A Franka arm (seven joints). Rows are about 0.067 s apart.
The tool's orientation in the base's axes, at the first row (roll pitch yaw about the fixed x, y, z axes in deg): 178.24, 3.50, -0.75
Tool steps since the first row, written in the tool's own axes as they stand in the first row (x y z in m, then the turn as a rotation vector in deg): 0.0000, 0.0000, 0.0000, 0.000, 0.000, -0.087; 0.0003, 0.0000, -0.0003, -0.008, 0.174, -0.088; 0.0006, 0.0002, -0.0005, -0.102, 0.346, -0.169; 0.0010, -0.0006, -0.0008, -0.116, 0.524, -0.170; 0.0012, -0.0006, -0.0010, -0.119, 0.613, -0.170; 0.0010, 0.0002, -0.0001, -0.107, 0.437, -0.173; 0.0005, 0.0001, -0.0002, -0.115, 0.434, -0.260; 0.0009, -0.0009, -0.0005, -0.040, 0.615, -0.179; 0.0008, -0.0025, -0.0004, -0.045, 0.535, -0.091; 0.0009, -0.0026, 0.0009, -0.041, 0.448, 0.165; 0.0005, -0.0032, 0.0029, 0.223, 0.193, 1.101; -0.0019, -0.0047, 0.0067, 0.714, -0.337, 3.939; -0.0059, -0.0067, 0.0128, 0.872, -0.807, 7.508
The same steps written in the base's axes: 0.0000, 0.0000, 0.0000, 0.005, 0.003, 0.087; 0.0003, 0.0000, 0.0003, -0.005, -0.171, 0.094; 0.0006, -0.0002, 0.0005, -0.095, -0.339, 0.185; 0.0011, 0.0006, 0.0007, -0.111, -0.517, 0.193; 0.0013, 0.0006, 0.0009, -0.115, -0.606, 0.196; 0.0010, -0.0002, 0.0000, -0.101, -0.430, 0.193; 0.0005, -0.0001, 0.0002, -0.104, -0.424, 0.280; 0.0009, 0.0009, 0.0004, -0.036, -0.609, 0.200; 0.0009, 0.0025, 0.0003, -0.045, -0.531, 0.110; 0.0009, 0.0026, -0.0010, -0.056, -0.452, -0.148; 0.0004, 0.0031, -0.0030, 0.153, -0.229, -1.106; -0.0023, 0.0045, -0.0067, 0.474, 0.210, -3.984; -0.0066, 0.0064, -0.0126, 0.418, 0.571, -7.568
